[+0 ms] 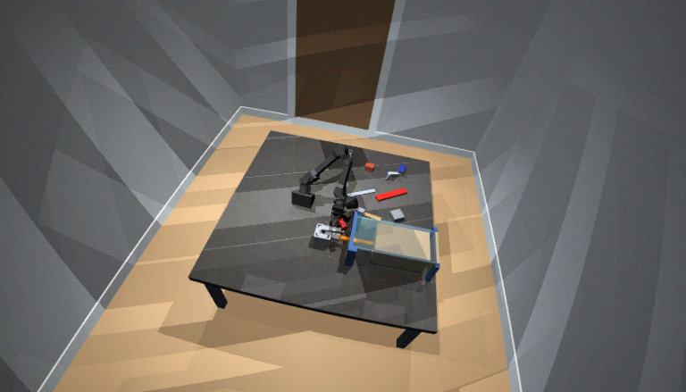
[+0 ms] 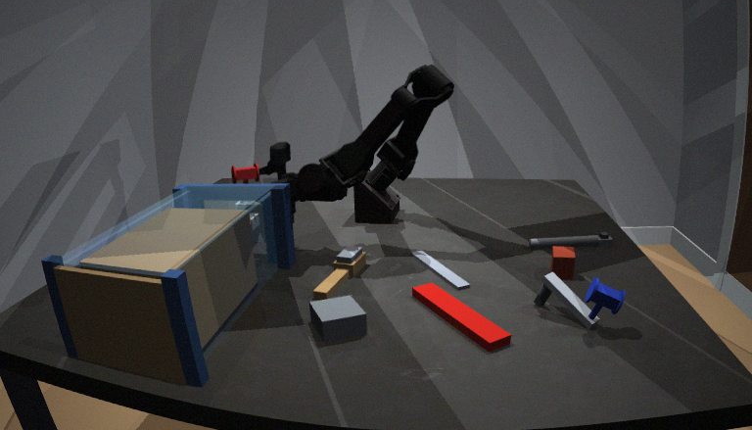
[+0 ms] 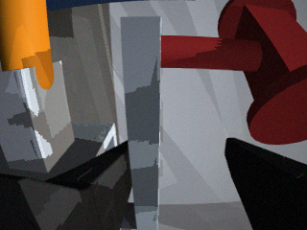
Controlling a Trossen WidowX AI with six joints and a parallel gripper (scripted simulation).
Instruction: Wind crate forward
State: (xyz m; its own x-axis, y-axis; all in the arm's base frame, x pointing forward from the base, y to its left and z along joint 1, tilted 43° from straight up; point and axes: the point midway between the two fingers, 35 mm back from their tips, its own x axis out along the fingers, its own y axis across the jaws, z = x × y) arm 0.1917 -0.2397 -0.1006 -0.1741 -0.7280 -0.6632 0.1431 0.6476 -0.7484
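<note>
The red spool-shaped grip lies 50 mm ahead of my gripper tip, 20 mm above it and 10 mm to the left of it. Also, from my gripper tip: grey winch (100 mm below, 60 mm behind); then clear-panelled cubby (350 mm ahead, 40 mm to the right, 20 mm below); then wooden-handled tool (220 mm to the left, 200 mm ahead, 120 mm below).
</note>
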